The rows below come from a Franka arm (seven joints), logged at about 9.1 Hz.
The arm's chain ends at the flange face. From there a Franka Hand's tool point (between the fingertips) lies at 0.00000 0.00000 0.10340 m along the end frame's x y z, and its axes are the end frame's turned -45 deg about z.
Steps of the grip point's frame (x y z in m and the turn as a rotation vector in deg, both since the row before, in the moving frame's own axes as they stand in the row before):
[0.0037, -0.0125, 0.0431, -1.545, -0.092, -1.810]
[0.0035, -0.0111, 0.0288, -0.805, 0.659, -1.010]
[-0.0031, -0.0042, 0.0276, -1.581, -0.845, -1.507]
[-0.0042, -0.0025, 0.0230, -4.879, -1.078, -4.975]
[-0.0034, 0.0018, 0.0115, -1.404, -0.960, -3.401]
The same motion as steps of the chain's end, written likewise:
[-0.0081, -0.0135, 0.0431, -1.158, 1.027, -1.810]
[-0.0072, -0.0105, 0.0288, -0.103, 1.035, -1.010]
[-0.0061, -0.0039, 0.0277, -1.715, 0.520, -1.507]
[-0.0099, -0.0062, 0.0234, -4.212, 2.688, -4.975]
[-0.0018, 0.0007, 0.0115, -1.672, 0.314, -3.401]

